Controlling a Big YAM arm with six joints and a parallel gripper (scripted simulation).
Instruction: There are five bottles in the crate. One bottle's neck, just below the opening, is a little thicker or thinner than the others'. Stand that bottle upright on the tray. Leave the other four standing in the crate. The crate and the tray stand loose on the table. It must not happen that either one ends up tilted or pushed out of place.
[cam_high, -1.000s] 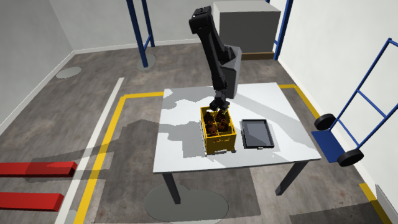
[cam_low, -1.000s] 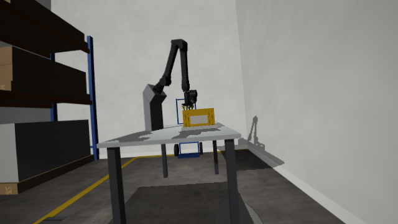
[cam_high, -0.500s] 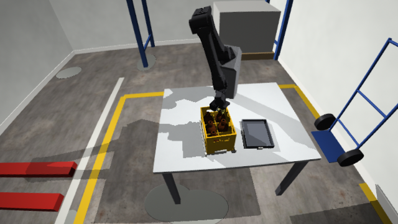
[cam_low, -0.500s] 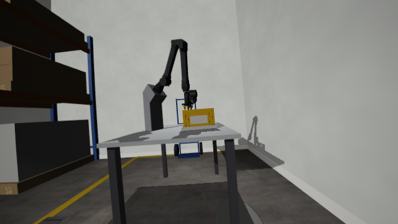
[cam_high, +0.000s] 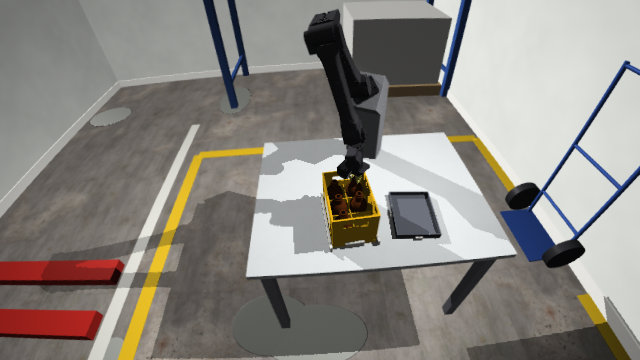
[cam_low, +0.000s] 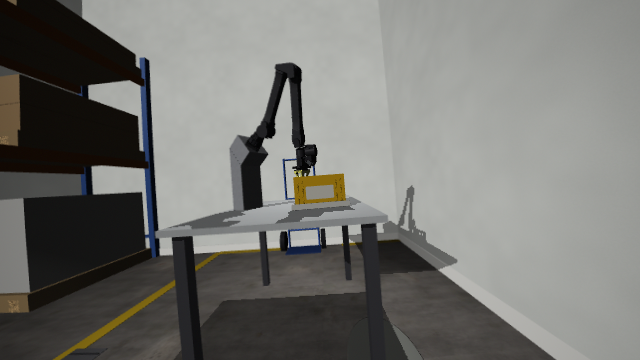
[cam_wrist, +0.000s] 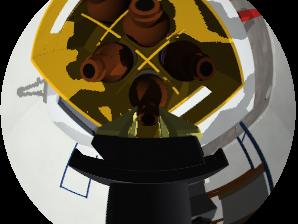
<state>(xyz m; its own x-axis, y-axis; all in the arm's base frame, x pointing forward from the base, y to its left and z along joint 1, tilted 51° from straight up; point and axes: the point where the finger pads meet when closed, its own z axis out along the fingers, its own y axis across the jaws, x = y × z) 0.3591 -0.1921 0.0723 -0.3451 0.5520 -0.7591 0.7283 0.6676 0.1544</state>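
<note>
Right now my hand is 6 cm above the brown bottle. Round my hand: dark tray (19 cm ahead, 20 cm to the left, 14 cm below); then crate (7 cm ahead, 7 cm to the right, 7 cm below).
</note>
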